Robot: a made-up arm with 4 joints.
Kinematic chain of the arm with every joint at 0, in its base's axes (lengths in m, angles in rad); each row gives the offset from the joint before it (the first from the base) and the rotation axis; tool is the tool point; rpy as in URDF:
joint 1: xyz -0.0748 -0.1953 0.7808 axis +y
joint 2: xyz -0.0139 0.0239 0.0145 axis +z
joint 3: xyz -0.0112 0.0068 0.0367 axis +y
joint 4: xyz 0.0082 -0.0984 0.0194 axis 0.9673 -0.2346 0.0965
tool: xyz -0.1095 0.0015 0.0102 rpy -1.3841 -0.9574 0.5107
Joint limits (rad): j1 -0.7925..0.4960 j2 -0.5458..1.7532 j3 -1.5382..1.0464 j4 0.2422..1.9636
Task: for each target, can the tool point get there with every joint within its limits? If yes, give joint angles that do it. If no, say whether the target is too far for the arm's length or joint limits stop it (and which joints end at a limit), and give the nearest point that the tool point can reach.
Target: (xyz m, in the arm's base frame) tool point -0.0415 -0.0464 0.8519
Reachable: no: joint limits stop it (at a limit: joint 1, joint 2, joint 3, joint 4) | nearest point -0.0021 -0.1509 0.7941 | short by 0.126 m
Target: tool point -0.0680 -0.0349 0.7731
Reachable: no: joint limits stop it (at a limit: joint 2, joint 3, joint 4) | nearest point -0.0259 -0.1509 0.7254 | short by 0.132 m
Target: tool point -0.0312 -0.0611 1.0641
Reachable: no: too far | nearest point -0.0484 -0.1956 0.9526 | short by 0.176 m
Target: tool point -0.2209 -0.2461 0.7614
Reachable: yes | joints -0.4396 -0.1833 -0.0604 1.0142
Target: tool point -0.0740 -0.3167 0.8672
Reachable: yes | joints 0.3977 0.7131 0.1613 0.5922
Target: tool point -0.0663 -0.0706 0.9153
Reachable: no: joint limits stop it (at a limit: joint 2, joint 3, joint 4) | nearest point -0.0638 -0.1956 0.9543 | short by 0.131 m
